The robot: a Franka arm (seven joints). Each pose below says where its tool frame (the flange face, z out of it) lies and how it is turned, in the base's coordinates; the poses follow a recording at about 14 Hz.
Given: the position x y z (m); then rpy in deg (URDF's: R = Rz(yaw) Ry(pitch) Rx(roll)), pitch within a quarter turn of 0, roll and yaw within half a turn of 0.
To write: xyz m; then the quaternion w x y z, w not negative. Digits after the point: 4 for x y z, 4 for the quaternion.
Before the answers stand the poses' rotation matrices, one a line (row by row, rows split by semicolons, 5 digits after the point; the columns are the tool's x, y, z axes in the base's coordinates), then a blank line. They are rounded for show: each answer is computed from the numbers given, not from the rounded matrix.
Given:
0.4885 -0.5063 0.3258 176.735 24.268 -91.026
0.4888 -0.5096 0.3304 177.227 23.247 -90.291
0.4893 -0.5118 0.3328 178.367 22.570 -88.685
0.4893 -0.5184 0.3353 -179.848 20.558 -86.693
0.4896 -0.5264 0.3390 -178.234 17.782 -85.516
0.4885 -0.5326 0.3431 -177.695 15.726 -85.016
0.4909 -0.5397 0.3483 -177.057 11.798 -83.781
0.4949 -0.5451 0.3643 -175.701 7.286 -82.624
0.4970 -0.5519 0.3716 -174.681 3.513 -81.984
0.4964 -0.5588 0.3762 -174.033 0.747 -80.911
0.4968 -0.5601 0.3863 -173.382 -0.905 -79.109
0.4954 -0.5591 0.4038 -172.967 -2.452 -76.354
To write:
-0.01632 -0.99864 -0.04960; -0.91149 -0.00553 0.41129; -0.41101 0.05192 -0.91015
-0.00467 -0.99891 -0.04638; -0.91880 -0.01402 0.39447; -0.39470 0.04445 -0.91774
0.02119 -0.99908 -0.03729; -0.92317 -0.03387 0.38290; -0.38381 0.02631 -0.92304
0.05401 -0.99839 -0.01761; -0.93476 -0.05676 0.35072; -0.35116 -0.00248 -0.93631
0.07445 -0.99720 0.00686; -0.94931 -0.06876 0.30673; -0.30540 -0.02935 -0.95177
0.08363 -0.99636 0.01654; -0.95893 -0.07595 0.27329; -0.27104 -0.03871 -0.96179
0.10604 -0.99394 0.02892; -0.97311 -0.09775 0.20855; -0.20446 -0.05026 -0.97758
0.12734 -0.99016 0.05811; -0.98372 -0.11859 0.13504; -0.12682 -0.07436 -0.98913
0.13919 -0.98676 0.08329; -0.98837 -0.13322 0.07334; -0.06128 -0.09253 -0.99382
0.15796 -0.98231 0.10060; -0.98736 -0.15577 0.02923; -0.01304 -0.10395 -0.99450
0.18892 -0.97510 0.11614; -0.98187 -0.18947 0.00637; 0.01579 -0.11523 -0.99321
0.23571 -0.96322 0.12900; -0.97088 -0.23924 -0.01238; 0.04278 -0.12233 -0.99157

0.4885 -0.5063 0.3258 0.1304 -0.6891 0.6930 0.1671
0.4888 -0.5096 0.3304 0.1261 -0.6941 0.6907 0.1589
0.4893 -0.5118 0.3328 0.1268 -0.7032 0.6834 0.1497
0.4893 -0.5184 0.3353 0.1234 -0.7154 0.6756 0.1289
0.4896 -0.5264 0.3390 0.1161 -0.7237 0.6724 0.1031
0.4885 -0.5326 0.3431 0.1071 -0.7282 0.6712 0.0874
0.4909 -0.5397 0.3483 0.0876 -0.7385 0.6659 0.0594
0.4949 -0.5451 0.3643 0.0700 -0.7475 0.6602 0.0230
0.4970 -0.5519 0.3716 0.0551 -0.7527 0.6560 -0.0073
0.4964 -0.5588 0.3762 0.0438 -0.7596 0.6482 -0.0288
0.4968 -0.5601 0.3863 0.0395 -0.7700 0.6354 -0.0428
0.4954 -0.5591 0.4038 0.0350 -0.7853 0.6158 -0.0547

